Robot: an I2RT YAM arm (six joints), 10 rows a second.
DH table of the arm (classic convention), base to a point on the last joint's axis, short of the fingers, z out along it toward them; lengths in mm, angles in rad. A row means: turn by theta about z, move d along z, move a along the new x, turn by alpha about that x. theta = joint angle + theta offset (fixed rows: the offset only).
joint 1: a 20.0, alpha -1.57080, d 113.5, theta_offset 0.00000
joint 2: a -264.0, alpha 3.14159, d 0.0, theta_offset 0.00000
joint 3: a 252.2, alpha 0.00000, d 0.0, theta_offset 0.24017
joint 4: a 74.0, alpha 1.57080, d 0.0, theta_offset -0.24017
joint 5: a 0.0, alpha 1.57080, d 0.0, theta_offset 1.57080
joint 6: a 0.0, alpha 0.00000, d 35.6, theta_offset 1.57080
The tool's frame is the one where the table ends.
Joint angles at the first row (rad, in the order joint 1, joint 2, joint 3, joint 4, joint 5, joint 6):
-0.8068, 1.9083, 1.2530, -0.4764, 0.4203, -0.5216
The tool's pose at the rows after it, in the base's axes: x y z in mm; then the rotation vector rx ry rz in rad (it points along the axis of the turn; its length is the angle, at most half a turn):
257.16 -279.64 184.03 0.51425 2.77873 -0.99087
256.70 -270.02 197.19 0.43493 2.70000 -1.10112
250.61 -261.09 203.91 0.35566 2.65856 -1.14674
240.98 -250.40 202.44 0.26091 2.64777 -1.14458
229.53 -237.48 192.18 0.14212 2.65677 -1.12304
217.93 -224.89 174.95 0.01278 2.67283 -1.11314
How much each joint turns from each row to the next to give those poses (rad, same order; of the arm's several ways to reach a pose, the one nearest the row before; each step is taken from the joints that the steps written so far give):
0.0201, -0.0678, -0.0310, 0.0678, 0.0274, -0.0259
0.0202, -0.0677, -0.0586, 0.0990, 0.0328, -0.0648
0.0056, -0.0615, -0.0631, 0.0679, -0.0054, -0.0638
0.0000, -0.0577, -0.0790, 0.0521, -0.0344, -0.0639
0.0001, -0.0508, -0.0992, 0.0570, -0.0448, -0.0733
0.0000, -0.0325, -0.1091, 0.0777, -0.0338, -0.0837

